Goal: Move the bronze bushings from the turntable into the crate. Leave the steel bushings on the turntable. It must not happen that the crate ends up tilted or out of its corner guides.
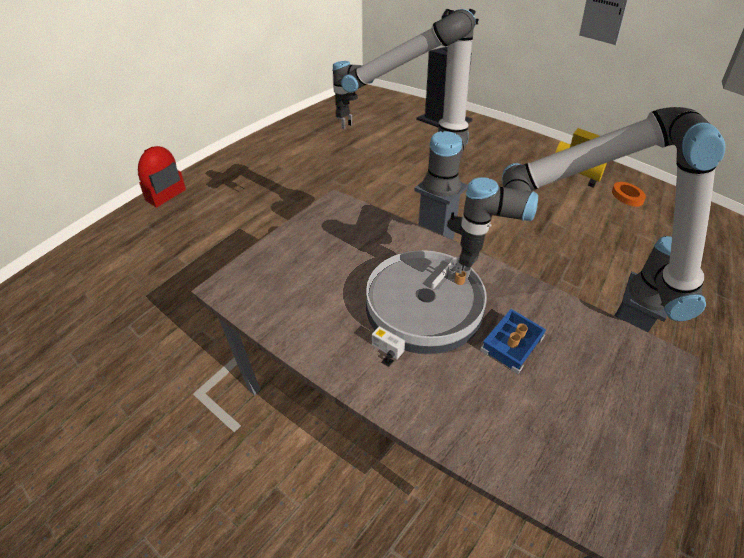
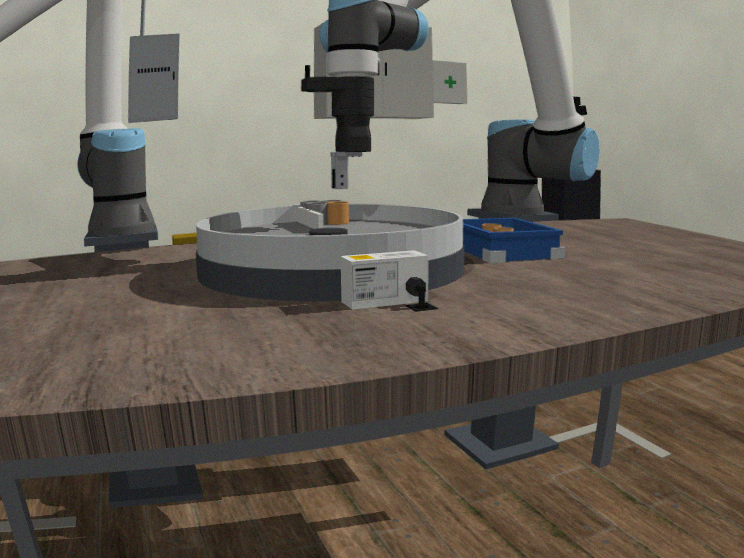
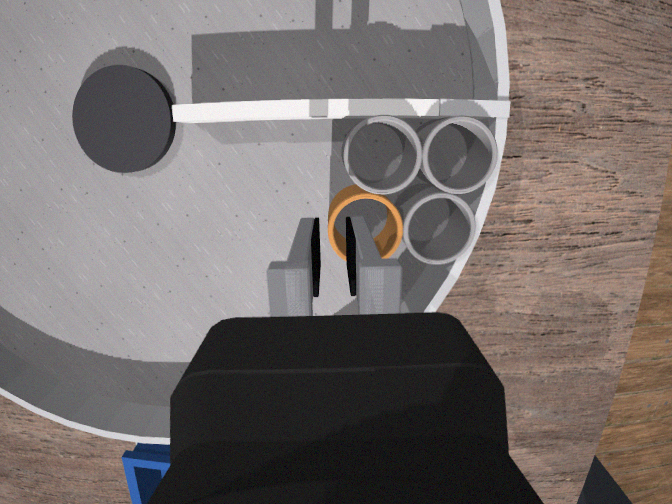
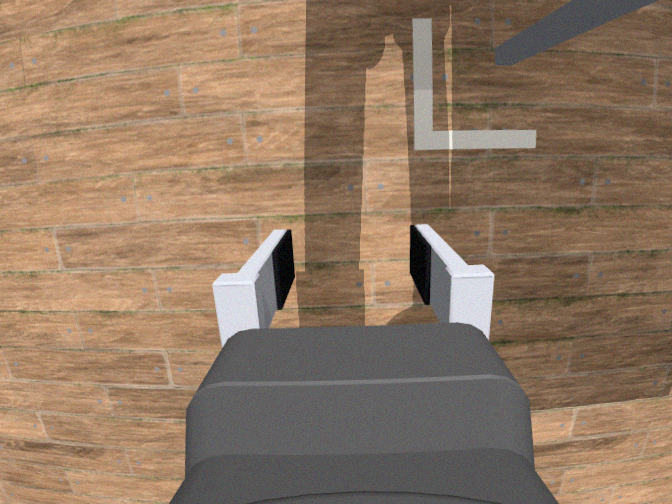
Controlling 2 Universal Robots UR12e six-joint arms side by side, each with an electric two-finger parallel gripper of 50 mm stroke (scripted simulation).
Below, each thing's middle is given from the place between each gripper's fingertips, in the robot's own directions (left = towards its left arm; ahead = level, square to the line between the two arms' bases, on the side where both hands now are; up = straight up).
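My left hand (image 2: pixel 339 188) is 80 mm above the turntable (image 1: pixel 401 294), 120 mm short of it and 50 mm to the left of it. The blue crate (image 2: pixel 524 243) is 110 mm below my left hand, 290 mm to the left of it and 60 mm ahead of it. Going by its middle, the blue crate is nearer to my left hand than to my right hand.
The turntable is 13 cm below my right hand, 63 cm ahead of it and 103 cm to the left of it, and the blue crate is 15 cm below my right hand, 57 cm ahead of it and 137 cm to the left of it. By its middle, the turntable is nearer to my left hand than to my right hand.
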